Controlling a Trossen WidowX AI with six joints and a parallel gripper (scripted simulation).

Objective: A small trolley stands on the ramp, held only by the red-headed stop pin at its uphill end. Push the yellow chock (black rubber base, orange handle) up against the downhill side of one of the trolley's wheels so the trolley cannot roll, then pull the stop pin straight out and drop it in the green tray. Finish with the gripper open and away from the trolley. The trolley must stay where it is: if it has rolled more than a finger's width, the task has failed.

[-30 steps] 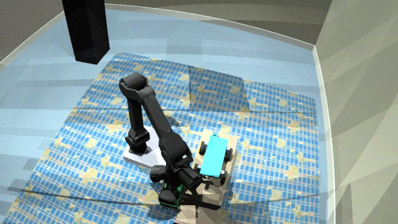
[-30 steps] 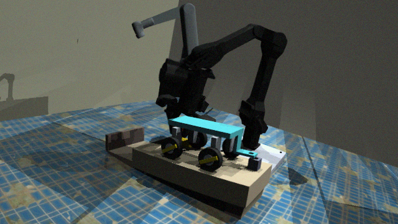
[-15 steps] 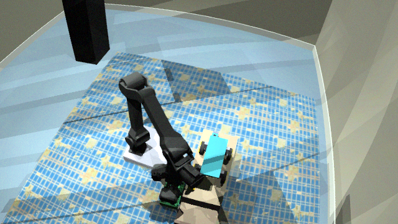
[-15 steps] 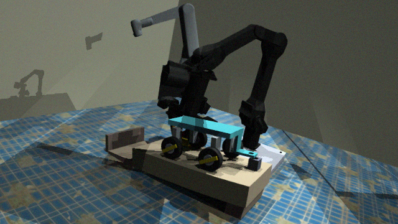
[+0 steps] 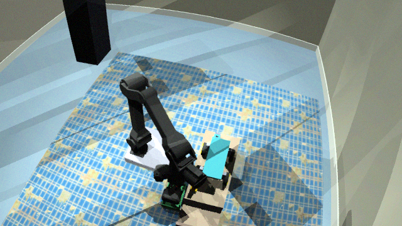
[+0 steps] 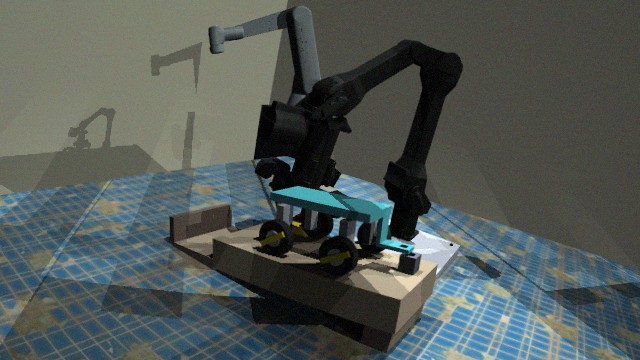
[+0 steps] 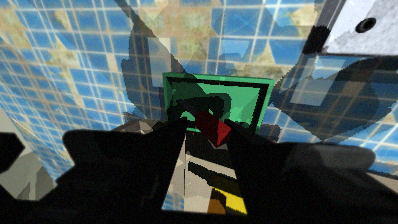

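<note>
The red-headed stop pin is 1 cm to the right of my gripper tip. Round my gripper tip: green tray (1 cm behind, 5 cm below); yellow chock (6 cm ahead, 4 cm to the left, 4 cm above); brown end wall (11 cm ahead, 12 cm to the right, 1 cm below).
</note>
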